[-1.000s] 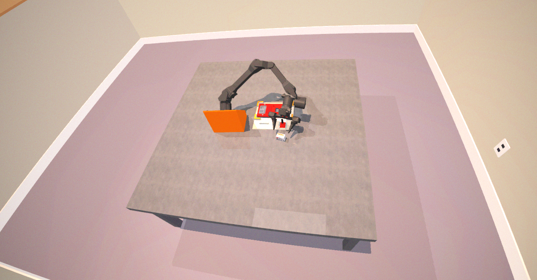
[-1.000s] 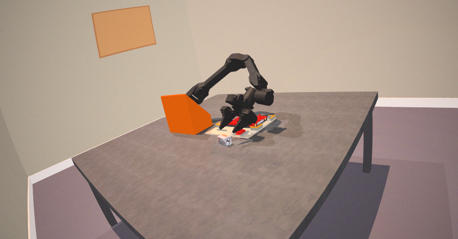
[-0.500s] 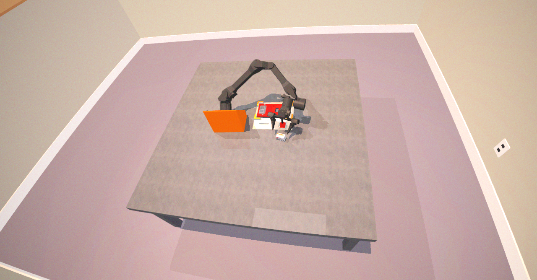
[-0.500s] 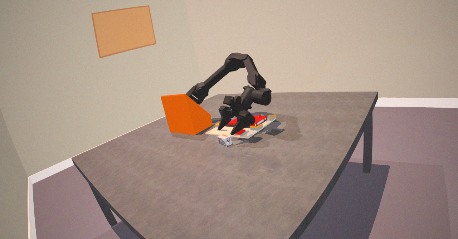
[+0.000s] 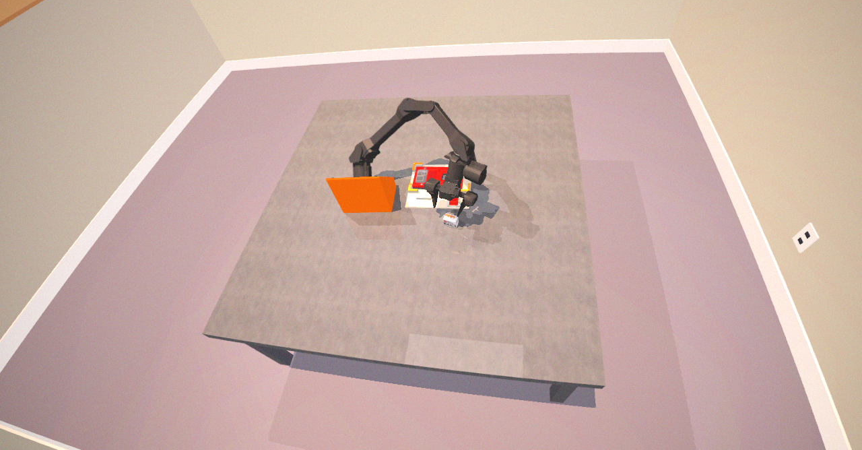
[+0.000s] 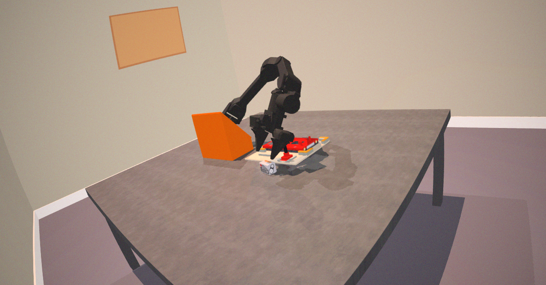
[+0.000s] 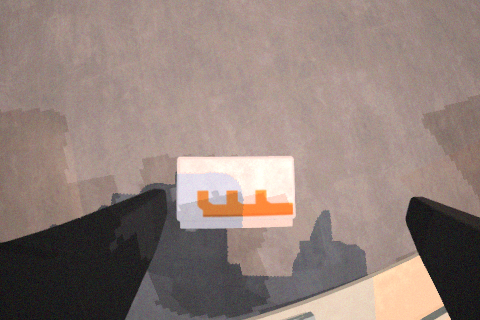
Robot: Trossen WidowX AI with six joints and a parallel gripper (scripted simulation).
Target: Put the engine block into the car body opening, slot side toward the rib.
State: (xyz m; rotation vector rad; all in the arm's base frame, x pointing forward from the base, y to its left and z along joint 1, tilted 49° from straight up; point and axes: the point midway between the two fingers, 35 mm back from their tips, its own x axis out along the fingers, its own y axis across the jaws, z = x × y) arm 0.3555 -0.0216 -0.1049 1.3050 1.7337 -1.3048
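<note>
The engine block lies 2 cm ahead of my gripper tip, 1 cm to the right of it and 4 cm below it. From my gripper tip the other things lie so: pale plate (5 cm behind, 18 cm to the left, 4 cm below).
</note>
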